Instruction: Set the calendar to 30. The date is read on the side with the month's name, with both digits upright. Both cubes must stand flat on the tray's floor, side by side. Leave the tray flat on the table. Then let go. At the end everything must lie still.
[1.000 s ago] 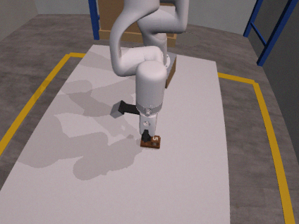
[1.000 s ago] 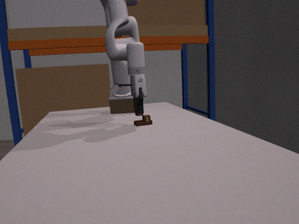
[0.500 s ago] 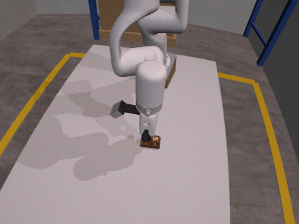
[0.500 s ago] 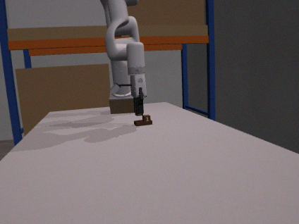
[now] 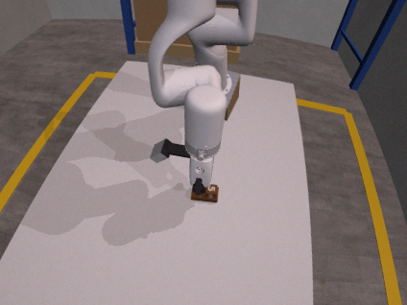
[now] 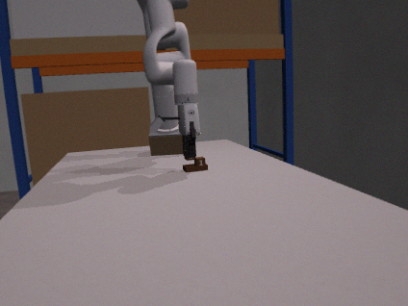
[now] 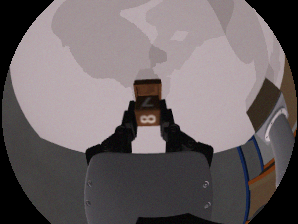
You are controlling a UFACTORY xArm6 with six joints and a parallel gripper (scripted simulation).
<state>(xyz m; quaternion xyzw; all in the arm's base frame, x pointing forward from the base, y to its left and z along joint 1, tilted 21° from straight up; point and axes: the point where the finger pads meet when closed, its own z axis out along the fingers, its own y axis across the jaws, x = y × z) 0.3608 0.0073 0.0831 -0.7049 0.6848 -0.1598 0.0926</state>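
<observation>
My gripper is now 30 mm to the right of the brown digit cube and 40 mm above it. From my hand the other things lie so: brown calendar tray 20 mm to the left, 60 mm below.
</observation>
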